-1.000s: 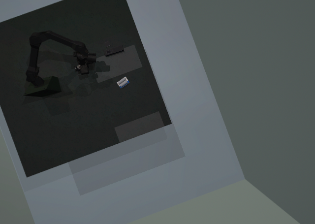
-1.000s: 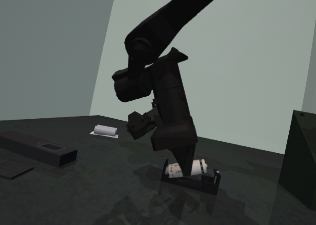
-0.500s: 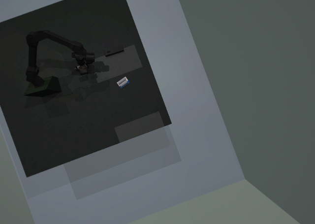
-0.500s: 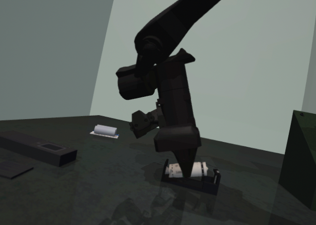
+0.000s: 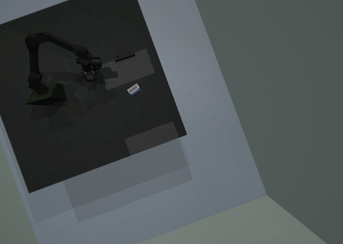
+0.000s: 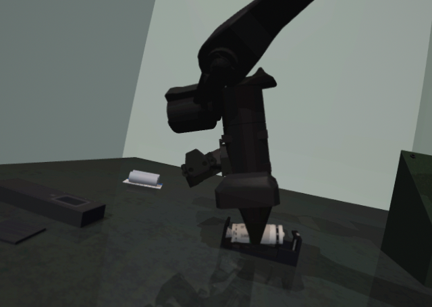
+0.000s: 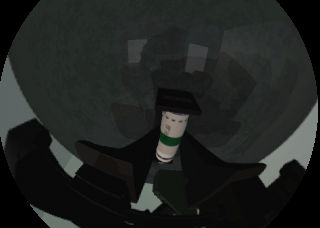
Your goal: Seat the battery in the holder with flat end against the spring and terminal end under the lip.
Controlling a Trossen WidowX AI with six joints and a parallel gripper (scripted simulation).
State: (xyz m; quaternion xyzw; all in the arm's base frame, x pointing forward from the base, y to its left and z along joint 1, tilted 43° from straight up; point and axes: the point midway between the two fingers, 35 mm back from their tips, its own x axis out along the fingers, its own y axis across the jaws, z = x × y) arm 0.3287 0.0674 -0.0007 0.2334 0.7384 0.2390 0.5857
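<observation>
The battery lies 10 mm above my gripper tip. Also, from my gripper tip: flat dark plate (260 mm ahead, 110 mm to the left, 10 mm below); then long black box (290 mm ahead, 40 mm to the left); then card (270 mm ahead, 240 mm to the right).
</observation>
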